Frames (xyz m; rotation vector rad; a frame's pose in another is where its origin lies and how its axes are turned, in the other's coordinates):
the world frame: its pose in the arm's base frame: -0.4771 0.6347 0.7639 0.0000 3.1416 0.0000
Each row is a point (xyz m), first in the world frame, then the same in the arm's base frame.
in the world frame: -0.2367 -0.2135 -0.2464
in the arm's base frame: -0.2404 0.4212 1.0103
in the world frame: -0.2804 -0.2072 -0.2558
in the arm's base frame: -0.1967 0.4275 1.0197
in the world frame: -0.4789 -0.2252 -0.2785
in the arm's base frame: 0.0018 0.4095 1.0424
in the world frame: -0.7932 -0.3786 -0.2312
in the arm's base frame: 0.3161 0.2561 0.9951
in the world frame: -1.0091 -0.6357 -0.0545
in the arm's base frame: 0.5320 -0.0010 0.8184
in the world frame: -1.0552 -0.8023 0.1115
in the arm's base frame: 0.5781 -0.1676 0.6524
